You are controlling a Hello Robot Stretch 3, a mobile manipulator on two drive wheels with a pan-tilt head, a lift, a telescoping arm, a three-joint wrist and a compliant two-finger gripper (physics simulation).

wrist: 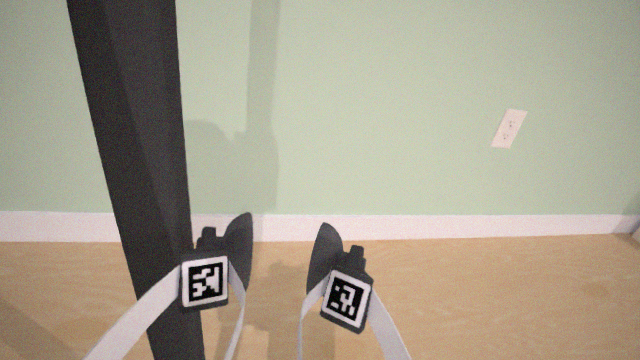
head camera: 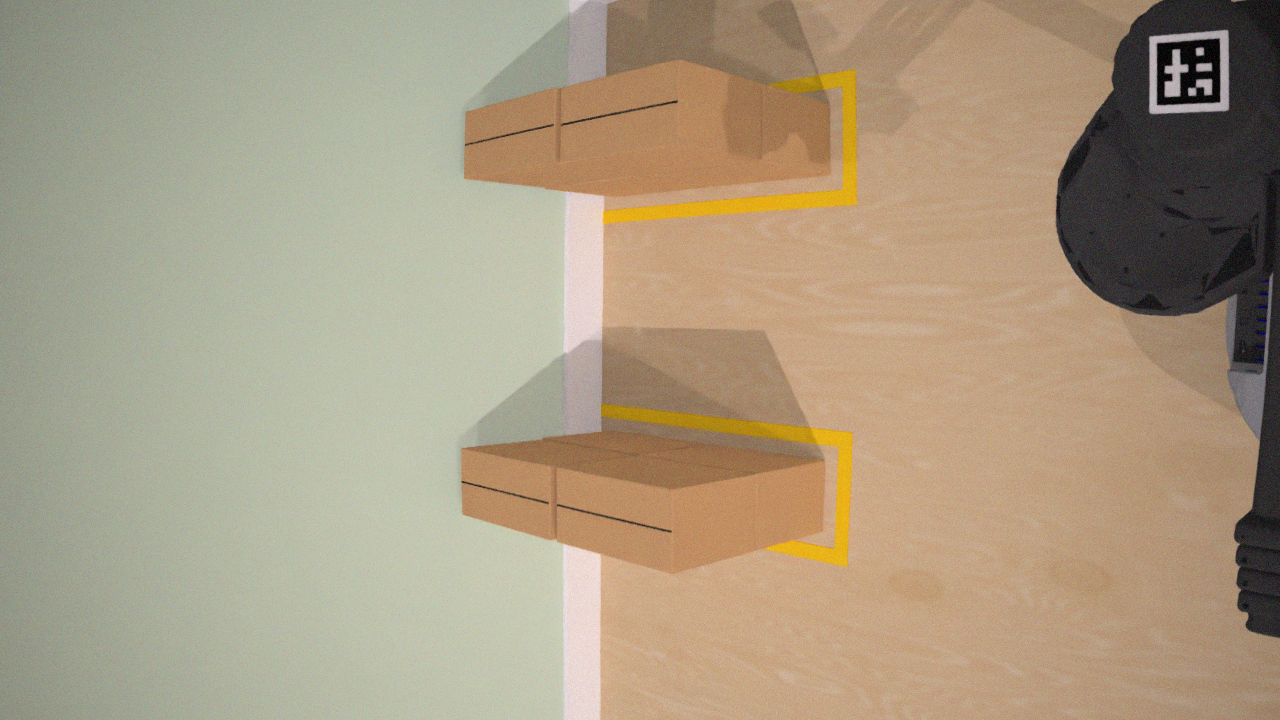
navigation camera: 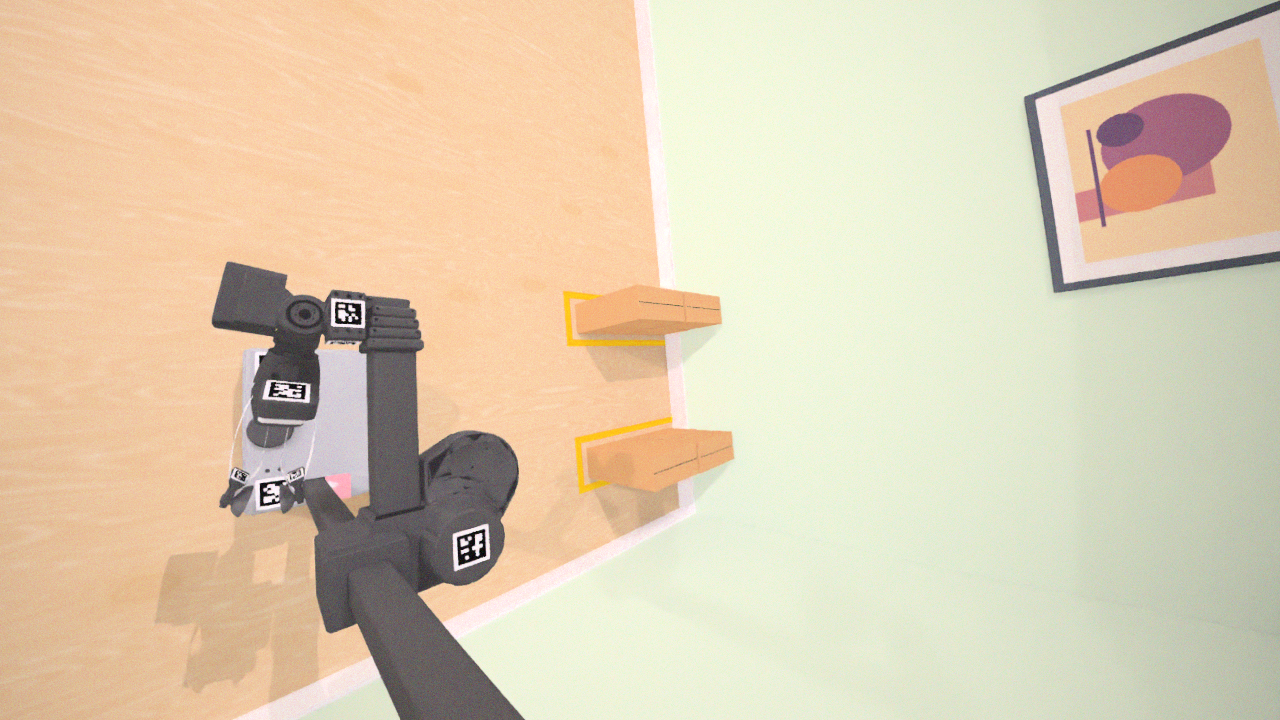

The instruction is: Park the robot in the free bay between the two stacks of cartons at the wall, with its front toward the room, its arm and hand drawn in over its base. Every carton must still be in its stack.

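Frame: origin at the robot's base, x left, y back, z up, level; millimetres.
Seen in the pictures: gripper, between the fingertips: (wrist: 284, 242) (navigation camera: 261, 512); robot's base, origin of its link: (navigation camera: 272, 426).
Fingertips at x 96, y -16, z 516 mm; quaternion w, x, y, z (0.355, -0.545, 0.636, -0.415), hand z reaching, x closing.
Offsets run from my fingertips to a thing's top centre. "*": to the spot under its first point.
Two upright carton stacks stand at the wall inside yellow floor outlines. The stack near the room corner {* dx +119, dy +1046, dz -156 mm} (head camera: 626, 134) (navigation camera: 657, 461) is at the top in the head view and lower in the navigation view. The other stack (head camera: 626, 510) (navigation camera: 617, 313) is opposite. Both look whole. The bay (head camera: 716, 286) (navigation camera: 617, 385) is the floor between them. My grey base (navigation camera: 342, 402) stands outside it, in front of the stacks. The arm is drawn in, with the wrist folded back over the base. My gripper (navigation camera: 263, 505) (wrist: 284, 242) is open, its fingers at the base's edge.
Yellow tape {* dx +147, dy +910, dz -515 mm} (head camera: 848, 143) {* dx -428, dy +885, dz -515 mm} (head camera: 843, 501) runs around the stacks. The green wall (head camera: 268, 358) (navigation camera: 850, 358) has a white baseboard (head camera: 583, 286) and a framed picture (navigation camera: 1154, 161). A second wall meets it near the corner stack. An outlet {dx +577, dy -665, dz -59 mm} (wrist: 509, 128) shows in the wrist view.
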